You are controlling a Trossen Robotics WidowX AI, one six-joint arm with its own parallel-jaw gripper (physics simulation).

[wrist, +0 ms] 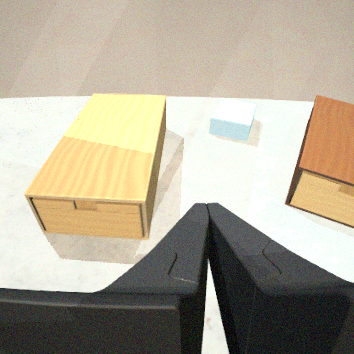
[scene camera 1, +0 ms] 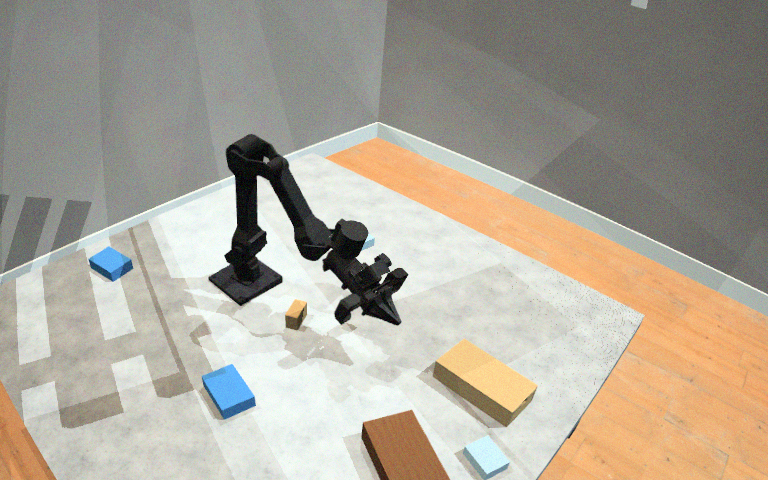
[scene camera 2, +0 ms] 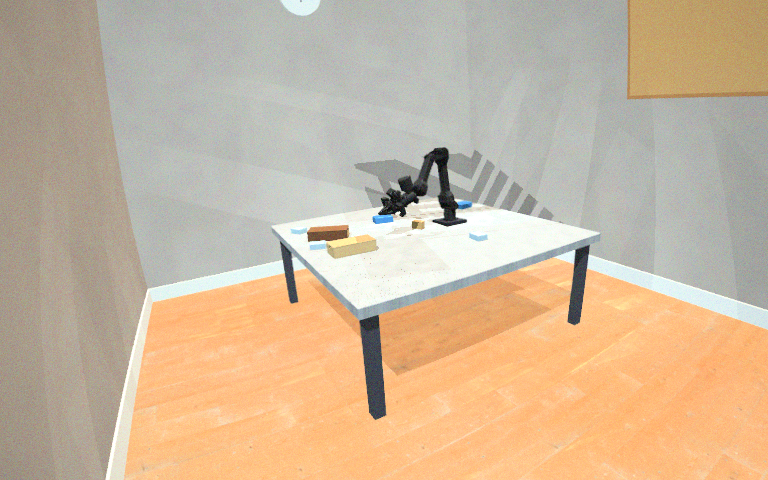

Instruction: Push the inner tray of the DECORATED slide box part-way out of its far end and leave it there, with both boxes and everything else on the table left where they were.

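Places are measured from the arm's base along level axes (x ahead, y up, z right), in millimetres.
Where they show: gripper, fingertip midpoint: (wrist: 205,214) (scene camera 1: 399,323) (scene camera 2: 378,214); arm's base, origin of the base link: (scene camera 1: 247,275) (scene camera 2: 450,219).
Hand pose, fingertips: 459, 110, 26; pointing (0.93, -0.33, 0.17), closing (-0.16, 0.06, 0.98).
Things, the pixels of their top centre, and the offset from my fingertips, as dx, dy, dz. Level surfaces: height alone.
- light yellow wooden slide box, middle of its top: (wrist: 111,131) (scene camera 1: 487,373) (scene camera 2: 351,240) +192, -75, -50
- brown slide box, middle of its top: (wrist: 351,133) (scene camera 1: 408,456) (scene camera 2: 328,228) +160, -75, +223
- small tan block, middle of its top: (scene camera 1: 296,308) (scene camera 2: 418,221) -261, -86, +16
- table, its level: dy -126
A light yellow wooden slide box (scene camera 1: 484,380) (scene camera 2: 351,247) (wrist: 100,155) lies flat, with a notched tray front (wrist: 95,221) flush in its near end. A brown slide box (scene camera 1: 403,444) (scene camera 2: 328,233) (wrist: 331,142) lies to the right in the wrist view, partly cut off, with a pale tray front (wrist: 320,196) in its near end. The pale box's top shows a two-tone patch that looks like light and shadow; I cannot tell which box is decorated. My gripper (scene camera 1: 399,322) (wrist: 205,214) is shut and empty, above the table, short of both boxes' near ends. The far ends are hidden in the wrist view.
Light blue blocks (scene camera 1: 485,455) (wrist: 234,120) (scene camera 2: 299,230) (scene camera 2: 478,236) lie near the boxes and near the arm. Blue blocks (scene camera 1: 228,390) (scene camera 1: 110,263) (scene camera 2: 382,219) and a small tan block (scene camera 1: 295,314) (scene camera 2: 417,224) stand on the table (scene camera 2: 481,271).
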